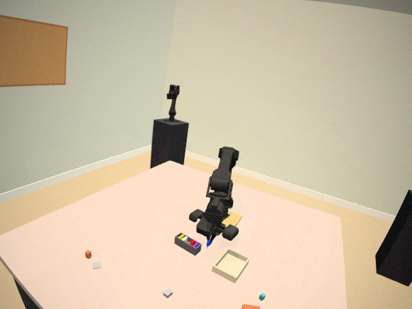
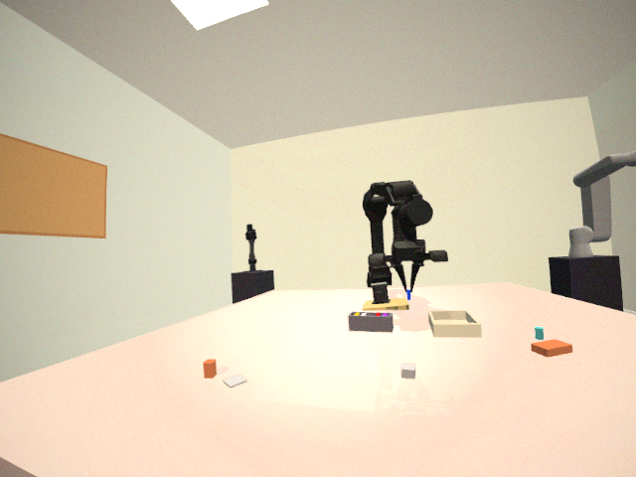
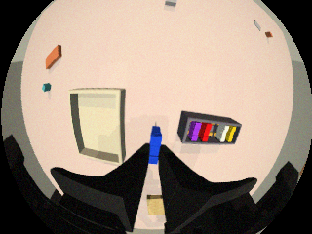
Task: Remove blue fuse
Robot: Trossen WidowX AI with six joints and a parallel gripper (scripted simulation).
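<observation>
My gripper tip is 10 cm to the right of the beige tray, 9 cm above it and 3 cm past it. From my gripper tip the other things lie so: blue fuse 1 cm below; teal cube 27 cm to the left, 9 cm below, 4 cm ahead; grey cube 23 cm ahead, 9 cm below.
</observation>
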